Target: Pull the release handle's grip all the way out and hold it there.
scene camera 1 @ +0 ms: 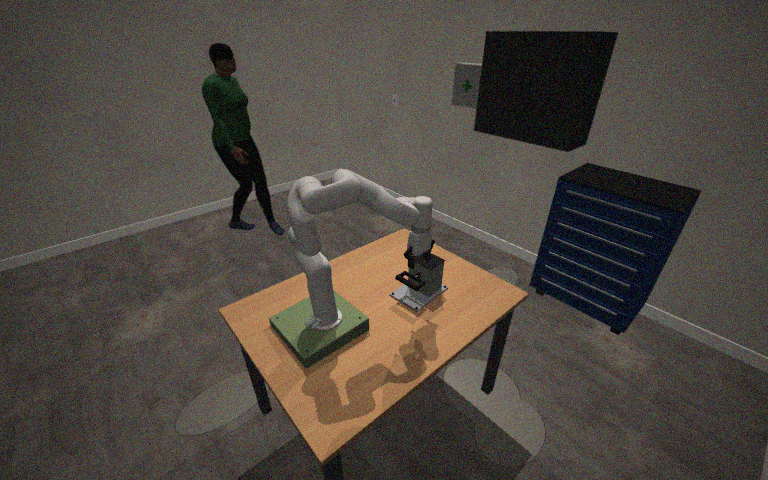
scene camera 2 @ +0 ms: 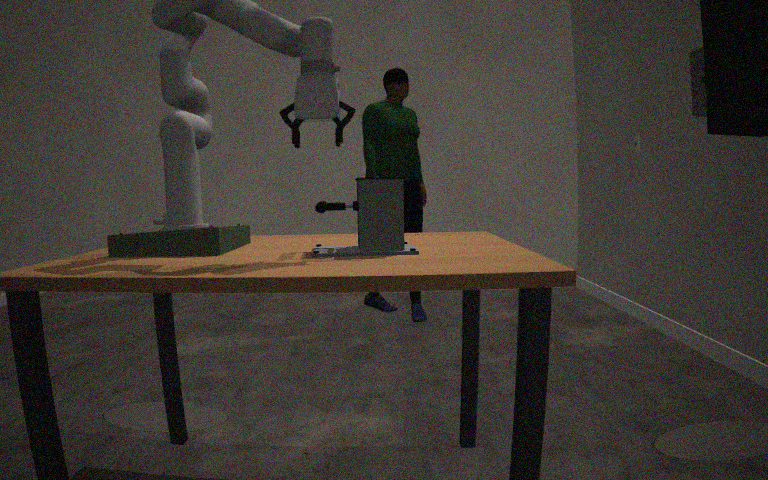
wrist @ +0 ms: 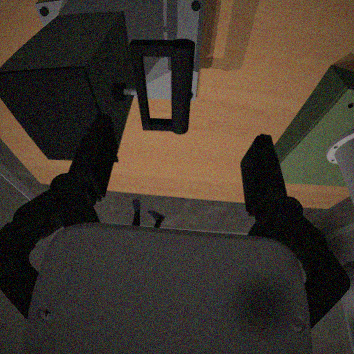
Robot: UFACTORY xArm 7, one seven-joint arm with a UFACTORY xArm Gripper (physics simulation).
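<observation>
The release handle's black grip (scene camera 1: 408, 283) (scene camera 2: 331, 206) (wrist: 183, 85) is a rectangular loop sticking out sideways from a grey box-shaped housing (scene camera 1: 433, 278) (scene camera 2: 380, 215) (wrist: 45, 110). A short stretch of pale rod (scene camera 2: 350, 206) (wrist: 130, 92) shows between grip and housing. The housing stands on a light metal base plate (scene camera 2: 334, 250) (wrist: 188, 30) with bolts at its corners. My gripper (scene camera 2: 317, 144) (wrist: 182, 138) is open and points down with nothing between its fingers. It hangs above the grip's outer end, apart from it. In scene camera 1 the fingers partly blend with the dark housing top.
A green block (scene camera 1: 294, 333) (scene camera 2: 164, 243) (wrist: 320, 150) carries the arm's base on the wooden table (scene camera 1: 260, 322) (scene camera 2: 453, 260) (wrist: 200, 170). A person in green (scene camera 1: 226, 107) (scene camera 2: 391, 135) stands beyond the table. A blue drawer cabinet (scene camera 1: 611, 243) stands by the wall.
</observation>
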